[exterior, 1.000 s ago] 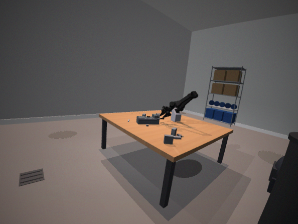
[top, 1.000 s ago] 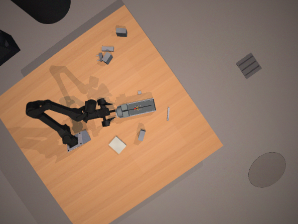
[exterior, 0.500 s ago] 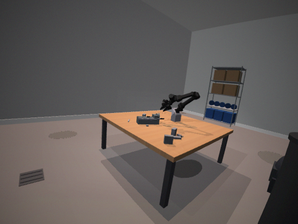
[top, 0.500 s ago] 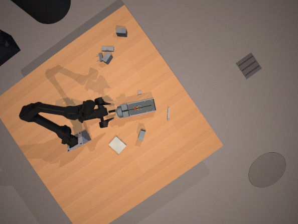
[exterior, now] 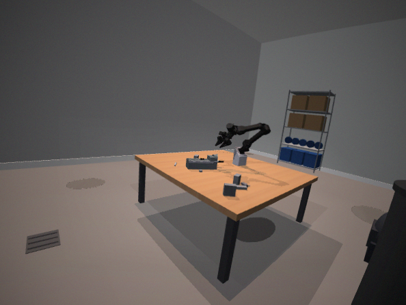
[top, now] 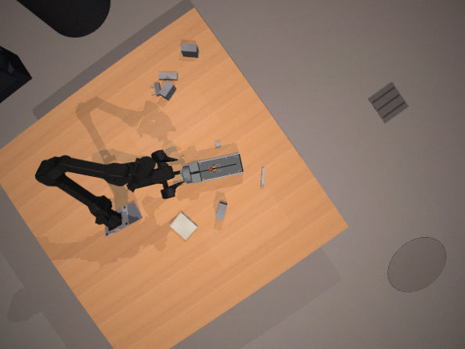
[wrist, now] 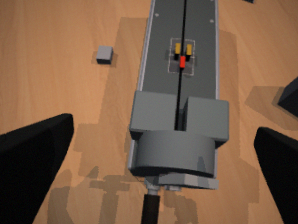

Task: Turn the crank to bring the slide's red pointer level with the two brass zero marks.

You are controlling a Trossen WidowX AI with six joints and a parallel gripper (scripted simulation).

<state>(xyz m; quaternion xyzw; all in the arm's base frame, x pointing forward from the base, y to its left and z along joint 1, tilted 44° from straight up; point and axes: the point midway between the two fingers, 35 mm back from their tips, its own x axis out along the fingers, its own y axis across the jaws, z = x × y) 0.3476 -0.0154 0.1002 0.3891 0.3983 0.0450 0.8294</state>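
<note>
Now: the red pointer 120 mm below my gripper tip, 100 mm ahead of it and 50 mm to the right of it. The rest, counted from my gripper tip: white square plate (220 mm to the right, 190 mm below, 150 mm behind); small grey cube (190 mm below, 180 mm ahead, 40 mm to the left); dark crank handle (140 mm below, 50 mm behind, 20 mm to the left).
</note>
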